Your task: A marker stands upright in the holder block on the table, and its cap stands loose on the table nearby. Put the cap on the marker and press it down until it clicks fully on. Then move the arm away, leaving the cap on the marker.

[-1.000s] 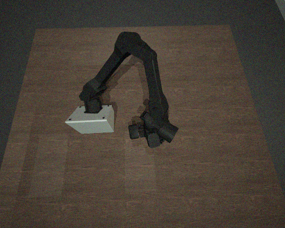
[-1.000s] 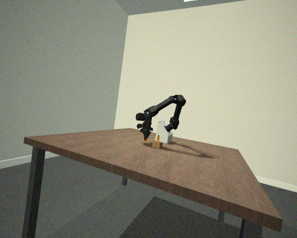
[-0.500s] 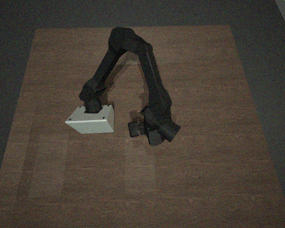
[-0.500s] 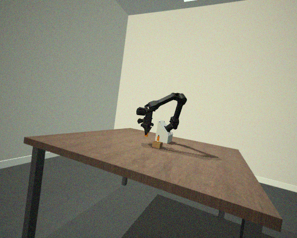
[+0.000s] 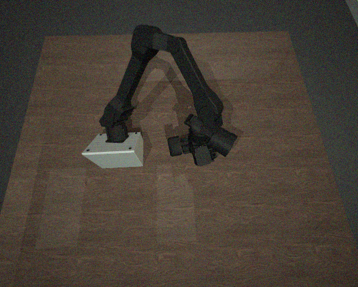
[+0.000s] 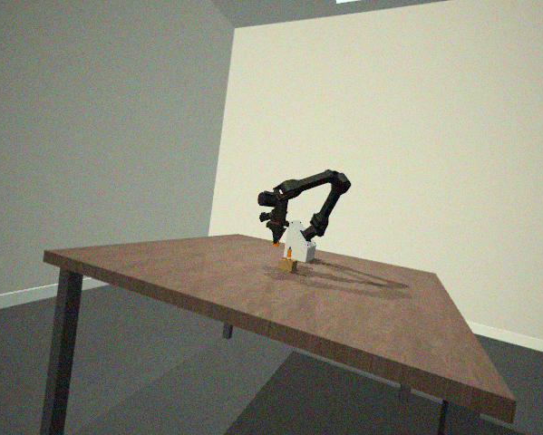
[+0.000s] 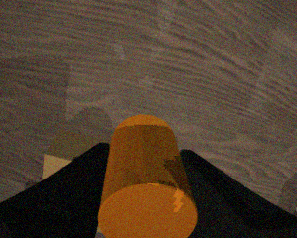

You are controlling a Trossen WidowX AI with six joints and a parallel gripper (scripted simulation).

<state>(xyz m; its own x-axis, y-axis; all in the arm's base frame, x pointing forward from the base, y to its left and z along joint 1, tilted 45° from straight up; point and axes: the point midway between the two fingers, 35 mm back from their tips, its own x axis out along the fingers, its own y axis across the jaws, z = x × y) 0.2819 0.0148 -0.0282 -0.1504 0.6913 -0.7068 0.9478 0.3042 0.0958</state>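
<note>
Now: the holder block 80 mm to the left of my gripper tip, 70 mm below it and 10 mm ahead of it. The rest, counted from my gripper tip: orange cap: 10 mm above.
</note>
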